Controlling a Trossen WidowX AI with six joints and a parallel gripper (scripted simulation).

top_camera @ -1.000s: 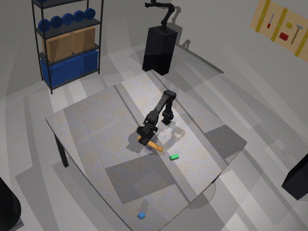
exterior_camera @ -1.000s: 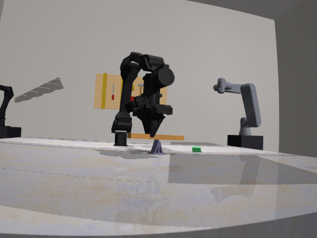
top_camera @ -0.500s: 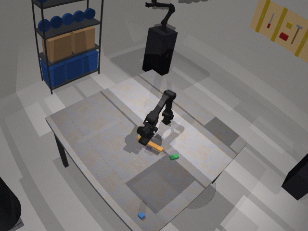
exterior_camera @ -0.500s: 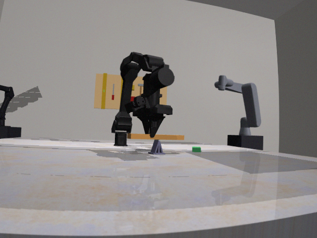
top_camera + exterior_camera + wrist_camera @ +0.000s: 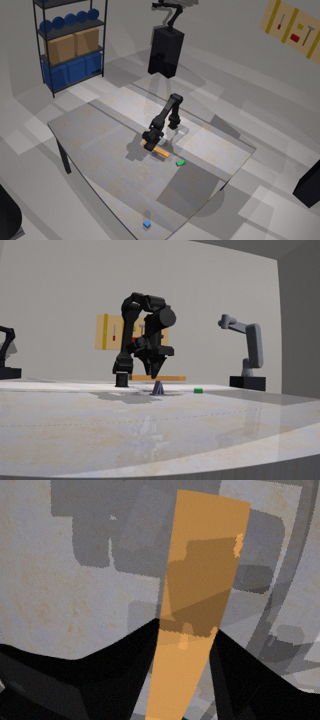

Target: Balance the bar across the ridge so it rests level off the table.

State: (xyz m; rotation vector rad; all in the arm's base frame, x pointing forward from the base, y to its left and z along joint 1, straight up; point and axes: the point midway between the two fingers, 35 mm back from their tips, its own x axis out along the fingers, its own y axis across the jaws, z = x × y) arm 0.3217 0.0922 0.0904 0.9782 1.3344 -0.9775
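My gripper tip is now 1 cm past the orange bar and 3 cm to the right of it. The rest, counted from my gripper tip: green block: 10 cm behind, 21 cm to the left, 5 cm below; then blue block: 42 cm ahead, 41 cm to the left, 4 cm below.
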